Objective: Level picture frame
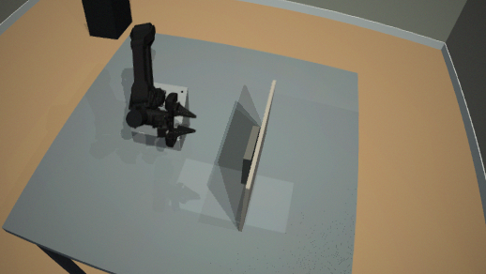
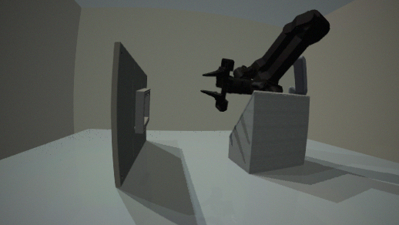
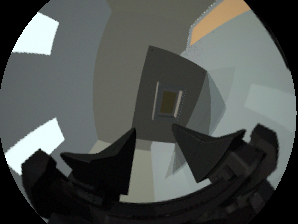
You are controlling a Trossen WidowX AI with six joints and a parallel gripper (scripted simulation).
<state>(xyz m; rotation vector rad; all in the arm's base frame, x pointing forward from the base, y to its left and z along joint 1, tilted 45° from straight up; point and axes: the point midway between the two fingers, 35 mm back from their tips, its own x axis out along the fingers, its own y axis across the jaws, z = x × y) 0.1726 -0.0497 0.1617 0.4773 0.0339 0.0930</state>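
My gripper tip is now 200 mm short of the picture frame, 90 mm above it and 10 mm to the left of it. The rest, counted from my gripper tip: wall panel: 210 mm ahead, 100 mm below, 10 mm to the left.
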